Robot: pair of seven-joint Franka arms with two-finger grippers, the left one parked.
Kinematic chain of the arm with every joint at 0, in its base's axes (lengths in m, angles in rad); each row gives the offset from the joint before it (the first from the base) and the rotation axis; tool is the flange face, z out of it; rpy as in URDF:
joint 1: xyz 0 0 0.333 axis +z
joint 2: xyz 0 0 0 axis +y
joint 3: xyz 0 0 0.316 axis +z
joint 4: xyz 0.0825 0 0 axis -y
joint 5: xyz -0.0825 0 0.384 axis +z
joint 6: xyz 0 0 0 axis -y
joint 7: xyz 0.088 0 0 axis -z
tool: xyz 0 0 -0.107 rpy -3.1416 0 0
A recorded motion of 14 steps. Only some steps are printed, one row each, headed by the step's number.
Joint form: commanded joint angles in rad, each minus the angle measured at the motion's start. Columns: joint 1, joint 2, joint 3, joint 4, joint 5, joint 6, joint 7.
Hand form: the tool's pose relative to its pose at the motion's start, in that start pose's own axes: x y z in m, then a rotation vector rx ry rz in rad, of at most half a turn. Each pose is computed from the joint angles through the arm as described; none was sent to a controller.
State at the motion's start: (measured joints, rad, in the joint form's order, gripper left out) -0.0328 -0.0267 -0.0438 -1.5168 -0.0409 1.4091 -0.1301
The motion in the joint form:
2: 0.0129 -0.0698 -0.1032 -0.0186 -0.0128 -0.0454 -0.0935
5: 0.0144 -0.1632 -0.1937 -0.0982 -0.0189 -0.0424 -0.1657
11: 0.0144 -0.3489 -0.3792 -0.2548 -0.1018 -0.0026 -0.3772
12: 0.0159 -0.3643 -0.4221 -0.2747 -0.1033 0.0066 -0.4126
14: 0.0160 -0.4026 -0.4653 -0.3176 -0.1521 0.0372 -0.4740
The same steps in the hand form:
2: -0.0386 0.0474 -0.0188 0.0075 0.0025 -0.0005
5: -0.0818 0.0911 -0.0213 0.0342 0.0199 0.0123
11: -0.1778 0.1820 -0.0101 0.0468 0.0714 -0.0243
12: -0.1910 0.1996 -0.0020 0.0654 0.0790 -0.0251
14: -0.2120 0.2211 0.0086 0.0429 0.0844 -0.0475

